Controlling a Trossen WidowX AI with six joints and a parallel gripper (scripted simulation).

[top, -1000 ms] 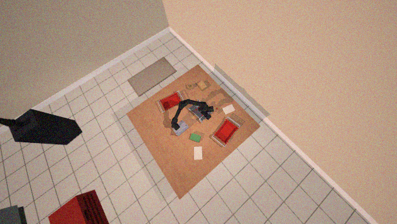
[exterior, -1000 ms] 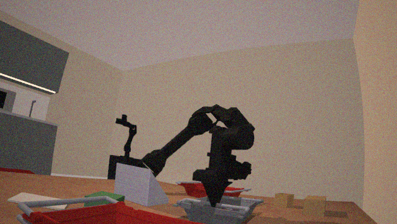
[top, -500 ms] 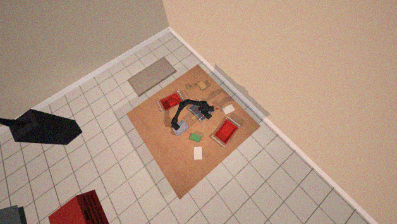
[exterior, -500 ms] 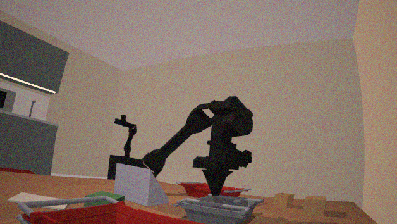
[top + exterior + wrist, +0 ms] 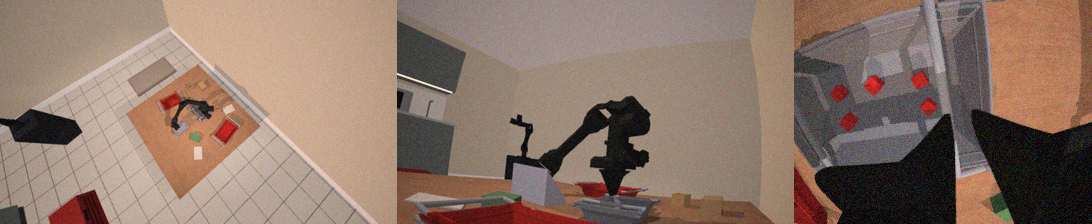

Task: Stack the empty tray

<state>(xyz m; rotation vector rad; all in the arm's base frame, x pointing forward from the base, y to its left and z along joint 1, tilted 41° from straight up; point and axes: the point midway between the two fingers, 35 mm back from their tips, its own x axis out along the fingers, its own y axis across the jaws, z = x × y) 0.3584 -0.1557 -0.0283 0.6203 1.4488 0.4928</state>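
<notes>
My gripper tip is 48 cm to the right of the red tray, 17 cm past it and 4 cm above it. From my gripper tip the other things lie so: green block 29 cm behind, 11 cm to the right, 7 cm below.
</notes>
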